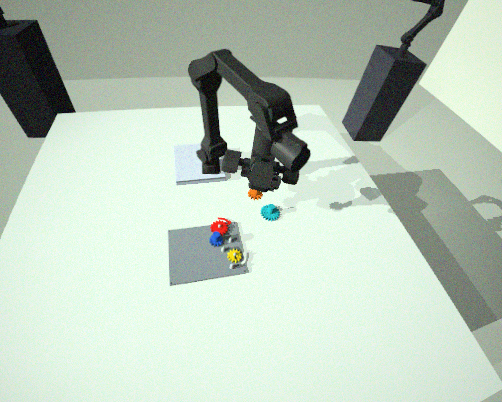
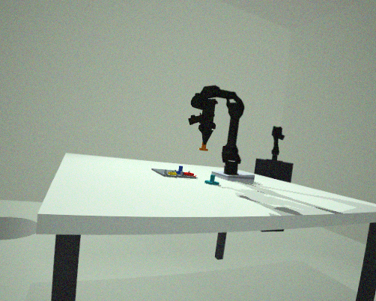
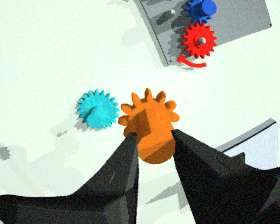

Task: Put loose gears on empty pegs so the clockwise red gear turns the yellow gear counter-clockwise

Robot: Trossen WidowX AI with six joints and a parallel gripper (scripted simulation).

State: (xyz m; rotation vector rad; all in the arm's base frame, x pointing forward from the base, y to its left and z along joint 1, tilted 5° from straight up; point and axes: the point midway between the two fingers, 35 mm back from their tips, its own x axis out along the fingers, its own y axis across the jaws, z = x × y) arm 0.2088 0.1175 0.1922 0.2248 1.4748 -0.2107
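My gripper tip is 70 mm short of the blue gear, 110 mm to the left of it and 150 mm above it. From my gripper tip the other things lie so: red gear 20 mm ahead, 100 mm to the right, 150 mm below; then orange gear 10 mm below; then teal gear 30 mm behind, 70 mm to the left, 150 mm below.
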